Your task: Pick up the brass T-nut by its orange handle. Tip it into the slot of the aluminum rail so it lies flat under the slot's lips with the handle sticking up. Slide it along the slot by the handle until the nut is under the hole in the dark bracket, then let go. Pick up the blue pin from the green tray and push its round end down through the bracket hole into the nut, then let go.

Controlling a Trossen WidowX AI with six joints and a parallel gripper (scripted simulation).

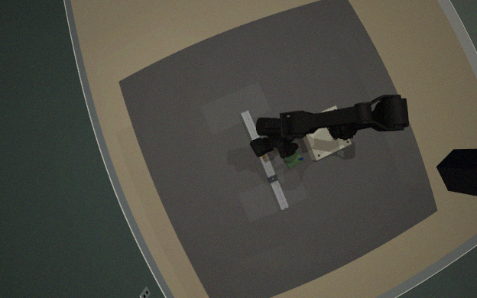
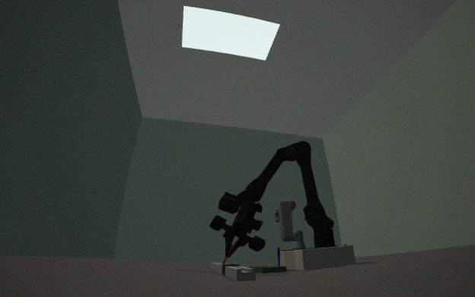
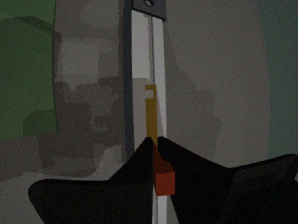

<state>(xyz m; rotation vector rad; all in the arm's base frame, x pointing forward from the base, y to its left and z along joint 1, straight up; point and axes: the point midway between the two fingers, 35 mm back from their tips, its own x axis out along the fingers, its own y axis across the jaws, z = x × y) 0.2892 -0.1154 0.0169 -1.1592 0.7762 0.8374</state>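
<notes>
Now: gripper tip 20 mm to the right of the brass T-nut. Also, from my gripper tip: blue pin: 120 mm to the left, 100 mm behind, 20 mm below; then green tray: 100 mm to the left, 100 mm behind, 40 mm below.
</notes>
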